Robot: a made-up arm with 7 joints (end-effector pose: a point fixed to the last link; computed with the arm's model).
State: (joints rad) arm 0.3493 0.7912 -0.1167 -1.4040 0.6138 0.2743 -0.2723
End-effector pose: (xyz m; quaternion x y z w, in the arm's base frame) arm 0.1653 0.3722 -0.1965 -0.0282 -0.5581 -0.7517 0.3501
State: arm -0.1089 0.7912 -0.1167 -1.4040 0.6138 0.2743 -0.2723
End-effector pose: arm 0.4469 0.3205 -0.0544 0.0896 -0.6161 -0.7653 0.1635
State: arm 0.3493 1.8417 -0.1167 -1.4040 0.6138 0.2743 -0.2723
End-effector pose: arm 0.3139 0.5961 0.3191 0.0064 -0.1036 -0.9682 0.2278
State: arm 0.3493 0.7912 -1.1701 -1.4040 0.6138 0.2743 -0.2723
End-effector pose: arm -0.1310 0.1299 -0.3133 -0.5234 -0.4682 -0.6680 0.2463
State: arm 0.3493 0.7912 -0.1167 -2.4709 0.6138 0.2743 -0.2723
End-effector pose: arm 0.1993 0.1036 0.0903 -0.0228 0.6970 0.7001 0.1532
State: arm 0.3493 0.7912 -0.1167 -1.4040 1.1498 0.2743 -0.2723
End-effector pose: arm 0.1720 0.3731 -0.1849 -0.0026 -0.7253 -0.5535 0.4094
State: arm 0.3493 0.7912 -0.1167 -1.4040 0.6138 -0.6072 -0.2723
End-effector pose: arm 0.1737 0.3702 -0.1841 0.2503 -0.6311 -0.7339 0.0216
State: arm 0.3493 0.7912 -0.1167 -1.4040 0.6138 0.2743 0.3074
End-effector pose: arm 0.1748 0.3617 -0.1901 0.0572 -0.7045 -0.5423 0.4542
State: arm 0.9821 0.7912 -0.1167 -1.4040 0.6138 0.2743 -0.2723
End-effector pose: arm -0.2719 0.3643 -0.1748 -0.1872 -0.4310 -0.6689 0.5759
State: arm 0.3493 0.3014 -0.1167 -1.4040 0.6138 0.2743 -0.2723
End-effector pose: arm 0.1583 0.1154 -0.3105 -0.0423 -0.7249 -0.5757 0.3760
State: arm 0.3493 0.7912 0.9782 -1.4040 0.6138 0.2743 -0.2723
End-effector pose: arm 0.0941 0.6347 0.1162 0.4926 -0.4913 -0.6231 0.3573
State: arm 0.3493 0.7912 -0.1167 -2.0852 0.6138 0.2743 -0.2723
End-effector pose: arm 0.2351 0.1926 -0.0233 0.0044 -0.6683 -0.7433 0.0313
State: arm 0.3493 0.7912 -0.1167 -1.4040 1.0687 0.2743 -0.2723
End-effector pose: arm 0.1710 0.3725 -0.1867 -0.0065 -0.7030 -0.5865 0.4022
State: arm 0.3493 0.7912 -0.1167 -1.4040 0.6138 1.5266 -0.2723
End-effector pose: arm 0.1447 0.3707 -0.1949 -0.4017 -0.2787 -0.5349 0.6890
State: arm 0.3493 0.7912 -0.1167 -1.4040 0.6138 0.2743 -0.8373
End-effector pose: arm 0.1609 0.3867 -0.1971 -0.1092 -0.3705 -0.8957 0.2205
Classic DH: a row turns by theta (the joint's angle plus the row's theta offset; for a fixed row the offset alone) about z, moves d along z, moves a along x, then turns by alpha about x. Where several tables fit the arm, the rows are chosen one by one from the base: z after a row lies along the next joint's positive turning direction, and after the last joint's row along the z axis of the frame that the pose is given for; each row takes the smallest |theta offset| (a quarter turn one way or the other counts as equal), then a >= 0, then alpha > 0; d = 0 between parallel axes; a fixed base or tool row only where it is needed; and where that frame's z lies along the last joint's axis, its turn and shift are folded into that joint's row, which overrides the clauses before.
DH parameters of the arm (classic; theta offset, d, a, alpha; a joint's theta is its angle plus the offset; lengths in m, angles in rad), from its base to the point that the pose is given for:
base (fixed): 0 0.3909 -0.0181 -1.2217
joint 1: 1.5708 -0.0323 0.0248 1.5708
joint 2: 1.2217 0.0156 0.0116 -1.5708
joint 3: -1.5708 -0.4617 0.0254 -1.5708
joint 4: 0 -0.0161 -0.0636 1.5708
joint 5: 0 -0.3689 0.0067 -1.5708
joint 6: 0 -0.0094 0.0184 1.5708
joint 7: 0.3597 -0.0122 -0.0234 -1.214
tool (fixed): -1.8163 -0.0147 0 0

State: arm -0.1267 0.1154 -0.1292 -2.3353 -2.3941 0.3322 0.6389
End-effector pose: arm 0.4032 -0.0470 0.1381 -0.6773 0.0317 0.7258 0.1162
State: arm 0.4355 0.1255 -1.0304 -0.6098 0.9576 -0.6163 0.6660
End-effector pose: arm -0.2195 -0.1173 -0.4205 -0.0440 -0.7979 -0.1433 0.5839
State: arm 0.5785 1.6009 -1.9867 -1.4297 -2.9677 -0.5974 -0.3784
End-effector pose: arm -0.4347 0.5264 0.1776 0.2824 -0.0270 -0.3191 0.9043
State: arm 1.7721 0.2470 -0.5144 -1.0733 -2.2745 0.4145 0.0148
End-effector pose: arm -0.7920 -0.1847 0.1686 0.7230 -0.0120 0.6685 0.1740
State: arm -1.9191 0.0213 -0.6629 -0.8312 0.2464 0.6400 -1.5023
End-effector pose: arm 0.5717 -0.5533 0.6573 -0.2928 -0.2084 0.8209 0.4439
